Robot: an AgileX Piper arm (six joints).
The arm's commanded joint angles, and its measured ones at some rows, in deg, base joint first. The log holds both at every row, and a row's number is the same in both.
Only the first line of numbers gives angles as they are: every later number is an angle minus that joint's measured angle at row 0.
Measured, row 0:
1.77 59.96 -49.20 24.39 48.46 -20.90
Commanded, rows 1 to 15:
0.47 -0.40 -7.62 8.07 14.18 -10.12
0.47 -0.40 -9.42 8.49 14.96 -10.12
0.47 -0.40 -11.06 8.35 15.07 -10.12
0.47 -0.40 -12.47 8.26 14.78 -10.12
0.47 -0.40 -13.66 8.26 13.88 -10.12
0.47 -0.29 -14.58 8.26 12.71 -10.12
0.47 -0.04 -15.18 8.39 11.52 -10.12
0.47 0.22 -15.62 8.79 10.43 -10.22
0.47 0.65 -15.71 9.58 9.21 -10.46
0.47 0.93 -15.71 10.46 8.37 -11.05
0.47 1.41 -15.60 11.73 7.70 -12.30
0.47 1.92 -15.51 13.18 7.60 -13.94
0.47 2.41 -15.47 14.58 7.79 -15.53
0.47 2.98 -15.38 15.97 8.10 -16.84
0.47 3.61 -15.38 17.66 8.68 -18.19
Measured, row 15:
0.47 1.77 -15.30 12.51 8.68 -13.06
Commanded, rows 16 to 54:
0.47 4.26 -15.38 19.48 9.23 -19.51
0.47 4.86 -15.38 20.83 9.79 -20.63
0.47 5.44 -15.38 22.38 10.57 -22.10
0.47 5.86 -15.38 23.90 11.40 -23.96
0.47 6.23 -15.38 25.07 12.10 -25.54
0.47 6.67 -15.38 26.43 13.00 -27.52
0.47 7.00 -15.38 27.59 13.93 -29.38
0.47 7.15 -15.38 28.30 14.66 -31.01
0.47 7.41 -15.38 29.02 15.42 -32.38
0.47 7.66 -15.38 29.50 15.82 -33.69
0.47 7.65 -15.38 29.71 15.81 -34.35
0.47 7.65 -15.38 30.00 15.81 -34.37
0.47 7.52 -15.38 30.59 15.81 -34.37
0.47 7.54 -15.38 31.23 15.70 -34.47
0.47 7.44 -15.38 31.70 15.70 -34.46
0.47 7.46 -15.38 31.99 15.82 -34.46
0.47 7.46 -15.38 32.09 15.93 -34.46
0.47 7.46 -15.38 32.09 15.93 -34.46
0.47 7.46 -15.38 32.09 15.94 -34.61
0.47 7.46 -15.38 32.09 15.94 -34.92
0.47 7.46 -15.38 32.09 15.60 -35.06
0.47 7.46 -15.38 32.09 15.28 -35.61
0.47 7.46 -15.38 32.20 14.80 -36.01
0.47 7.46 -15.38 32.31 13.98 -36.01
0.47 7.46 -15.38 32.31 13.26 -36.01
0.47 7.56 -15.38 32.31 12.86 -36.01
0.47 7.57 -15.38 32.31 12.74 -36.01
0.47 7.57 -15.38 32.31 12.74 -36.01
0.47 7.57 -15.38 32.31 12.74 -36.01
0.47 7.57 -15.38 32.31 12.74 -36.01
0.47 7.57 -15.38 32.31 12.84 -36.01
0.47 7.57 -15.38 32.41 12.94 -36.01
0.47 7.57 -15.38 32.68 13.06 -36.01
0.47 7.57 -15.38 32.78 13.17 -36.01
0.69 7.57 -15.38 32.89 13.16 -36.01
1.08 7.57 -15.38 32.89 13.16 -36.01
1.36 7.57 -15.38 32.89 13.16 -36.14
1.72 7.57 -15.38 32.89 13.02 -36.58
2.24 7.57 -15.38 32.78 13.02 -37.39
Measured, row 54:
0.86 7.63 -15.30 32.00 13.24 -35.34
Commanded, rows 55 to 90:
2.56 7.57 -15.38 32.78 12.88 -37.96
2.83 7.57 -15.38 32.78 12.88 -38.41
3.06 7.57 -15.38 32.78 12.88 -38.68
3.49 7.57 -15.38 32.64 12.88 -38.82
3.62 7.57 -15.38 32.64 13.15 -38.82
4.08 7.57 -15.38 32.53 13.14 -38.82
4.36 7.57 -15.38 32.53 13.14 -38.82
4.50 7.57 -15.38 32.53 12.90 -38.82
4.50 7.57 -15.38 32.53 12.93 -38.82
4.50 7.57 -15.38 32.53 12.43 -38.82
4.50 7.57 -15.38 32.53 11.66 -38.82
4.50 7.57 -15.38 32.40 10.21 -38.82
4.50 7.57 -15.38 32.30 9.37 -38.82
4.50 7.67 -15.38 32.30 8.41 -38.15
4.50 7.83 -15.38 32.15 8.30 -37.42
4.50 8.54 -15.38 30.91 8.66 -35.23
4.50 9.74 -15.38 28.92 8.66 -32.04
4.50 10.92 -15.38 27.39 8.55 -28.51
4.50 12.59 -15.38 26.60 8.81 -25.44
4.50 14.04 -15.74 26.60 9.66 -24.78
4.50 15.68 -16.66 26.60 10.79 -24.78
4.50 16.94 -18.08 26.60 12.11 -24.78
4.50 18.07 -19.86 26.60 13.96 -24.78
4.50 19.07 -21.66 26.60 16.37 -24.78
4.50 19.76 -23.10 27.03 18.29 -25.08
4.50 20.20 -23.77 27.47 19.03 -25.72
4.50 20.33 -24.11 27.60 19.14 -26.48
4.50 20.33 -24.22 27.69 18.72 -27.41
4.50 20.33 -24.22 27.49 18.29 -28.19
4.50 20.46 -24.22 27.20 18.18 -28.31
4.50 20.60 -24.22 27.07 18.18 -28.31
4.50 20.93 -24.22 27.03 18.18 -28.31
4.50 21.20 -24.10 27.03 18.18 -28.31
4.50 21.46 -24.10 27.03 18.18 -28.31
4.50 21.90 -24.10 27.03 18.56 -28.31
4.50 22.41 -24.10 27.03 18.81 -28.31
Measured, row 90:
4.44 20.95 -23.82 27.01 17.93 -27.44
